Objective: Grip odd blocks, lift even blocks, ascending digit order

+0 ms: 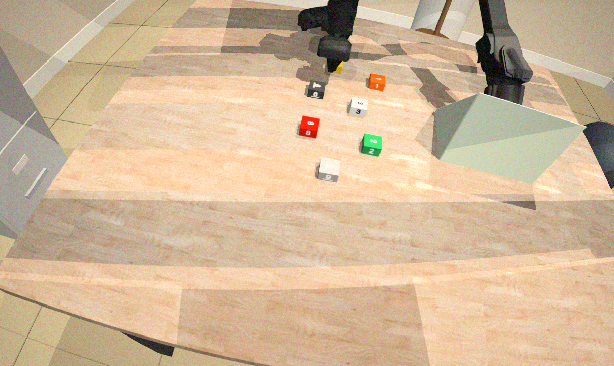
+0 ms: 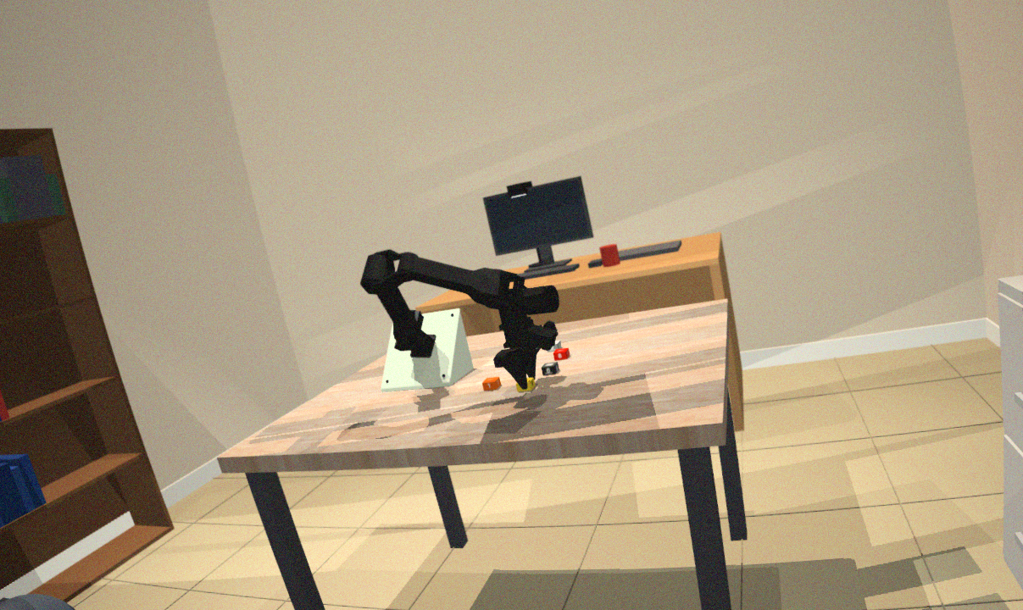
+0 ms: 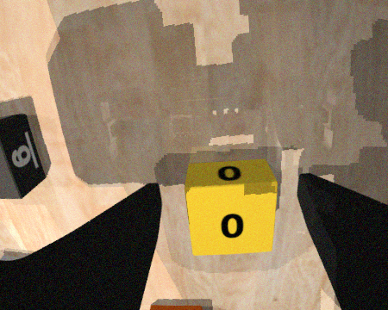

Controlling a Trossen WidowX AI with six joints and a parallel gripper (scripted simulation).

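Right now my gripper tip is 10 mm past the yellow block. The rest, counted from my gripper tip: black block 10 mm ahead, 100 mm to the left; white block 80 mm behind, 120 mm to the left; orange block 110 mm behind, 20 mm to the left.
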